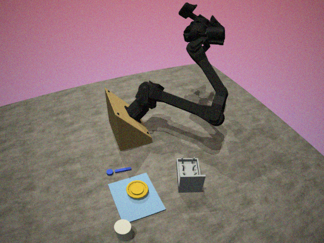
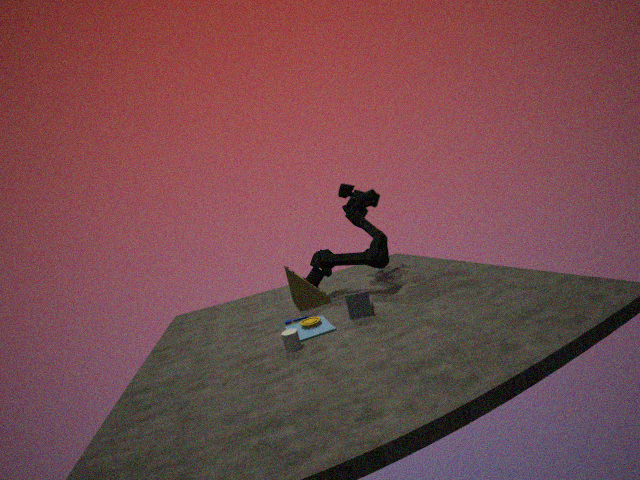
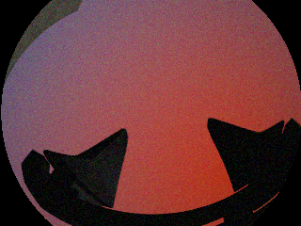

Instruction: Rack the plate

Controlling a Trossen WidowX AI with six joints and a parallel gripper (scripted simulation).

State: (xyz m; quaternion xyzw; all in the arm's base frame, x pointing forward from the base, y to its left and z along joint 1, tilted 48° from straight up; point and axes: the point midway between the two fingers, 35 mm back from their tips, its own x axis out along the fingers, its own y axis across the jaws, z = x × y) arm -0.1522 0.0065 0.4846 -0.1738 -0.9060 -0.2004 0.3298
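Right now the yellow plate is 480 mm to the right of my gripper tip, 450 mm ahead of it and 390 mm below it. Round my gripper tip: blue spoon 510 mm to the right, 400 mm below, 340 mm ahead; then light blue mat 490 mm to the right, 460 mm ahead, 400 mm below; then grey dish rack 450 mm ahead, 380 mm below, 300 mm to the right.
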